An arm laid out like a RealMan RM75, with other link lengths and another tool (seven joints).
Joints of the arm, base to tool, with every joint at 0 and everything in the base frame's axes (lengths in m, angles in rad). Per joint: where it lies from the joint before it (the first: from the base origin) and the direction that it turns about. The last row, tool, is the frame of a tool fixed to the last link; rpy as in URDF.
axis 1: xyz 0 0 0.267 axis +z
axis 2: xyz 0 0 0 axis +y
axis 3: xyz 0 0 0.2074 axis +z
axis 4: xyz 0 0 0 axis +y
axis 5: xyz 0 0 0.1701 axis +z
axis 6: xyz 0 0 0 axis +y
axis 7: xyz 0 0 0.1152 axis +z
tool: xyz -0.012 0.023 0.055 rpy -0.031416 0 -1.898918
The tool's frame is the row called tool.
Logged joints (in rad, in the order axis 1, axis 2, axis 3, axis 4, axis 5, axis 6, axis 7), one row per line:
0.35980, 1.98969, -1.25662, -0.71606, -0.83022, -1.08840, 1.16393
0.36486, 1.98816, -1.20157, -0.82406, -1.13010, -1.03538, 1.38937
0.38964, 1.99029, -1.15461, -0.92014, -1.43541, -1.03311, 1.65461
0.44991, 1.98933, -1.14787, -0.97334, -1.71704, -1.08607, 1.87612
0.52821, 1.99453, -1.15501, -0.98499, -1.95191, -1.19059, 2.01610
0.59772, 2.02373, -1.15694, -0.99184, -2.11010, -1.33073, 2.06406
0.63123, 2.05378, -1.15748, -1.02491, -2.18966, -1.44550, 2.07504
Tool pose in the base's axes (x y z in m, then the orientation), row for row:
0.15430, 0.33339, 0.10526, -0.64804, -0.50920, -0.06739, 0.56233
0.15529, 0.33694, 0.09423, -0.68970, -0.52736, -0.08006, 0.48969
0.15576, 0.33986, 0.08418, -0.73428, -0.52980, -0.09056, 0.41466
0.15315, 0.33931, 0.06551, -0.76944, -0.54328, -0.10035, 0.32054
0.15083, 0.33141, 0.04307, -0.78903, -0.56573, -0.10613, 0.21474
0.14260, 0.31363, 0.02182, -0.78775, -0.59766, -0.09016, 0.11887
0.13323, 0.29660, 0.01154, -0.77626, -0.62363, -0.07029, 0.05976
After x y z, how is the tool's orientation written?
As a quaternion, x y z w.
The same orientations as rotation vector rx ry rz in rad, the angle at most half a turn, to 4 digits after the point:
-1.5260, -1.1991, -0.1587
-1.6755, -1.2811, -0.1945
-1.8450, -1.3312, -0.2275
-2.0218, -1.4275, -0.2637
-2.1883, -1.5690, -0.2943
-2.3034, -1.7476, -0.2636
-2.3501, -1.8880, -0.2128

